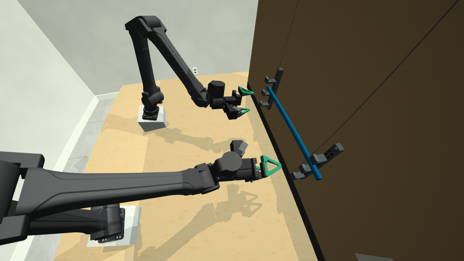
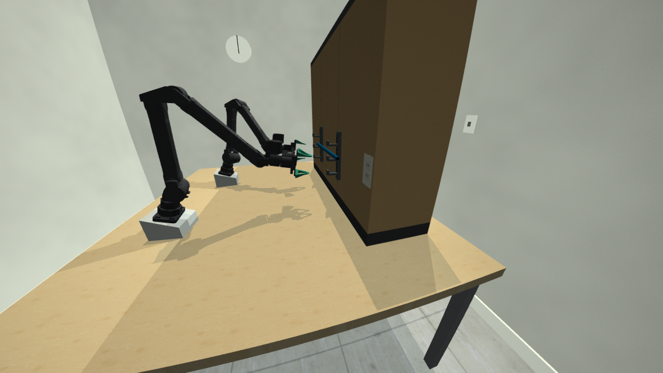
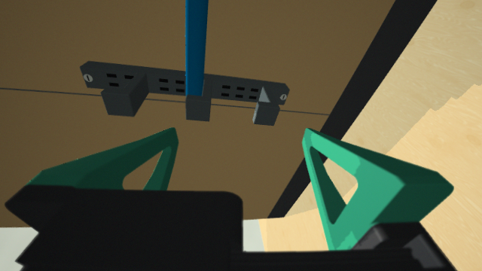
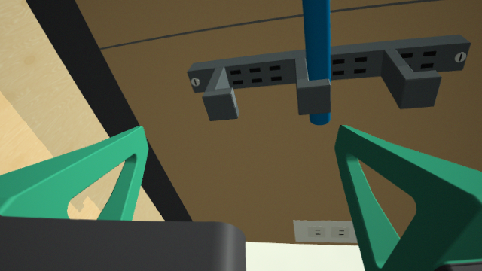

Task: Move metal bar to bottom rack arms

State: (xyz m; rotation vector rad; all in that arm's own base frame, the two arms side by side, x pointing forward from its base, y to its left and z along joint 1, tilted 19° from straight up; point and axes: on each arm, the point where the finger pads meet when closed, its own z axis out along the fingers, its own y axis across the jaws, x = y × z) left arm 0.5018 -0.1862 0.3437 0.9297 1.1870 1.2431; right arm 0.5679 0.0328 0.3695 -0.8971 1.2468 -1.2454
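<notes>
My left gripper is now 170 mm to the left of the blue metal bar, 140 mm short of it and 40 mm below it. Also, from my left hand: black plinth 220 mm below, 160 mm ahead, 120 mm to the right; then tall brown cabinet 310 mm ahead, 200 mm above, 100 mm to the right.
My right hand is 180 mm to the right of the blue metal bar, 100 mm short of it and 40 mm below it. The rest, counted from my right hand: black plinth (230 mm to the left, 210 mm below, 130 mm ahead); then tall brown cabinet (280 mm ahead, 250 mm to the left, 210 mm above).
</notes>
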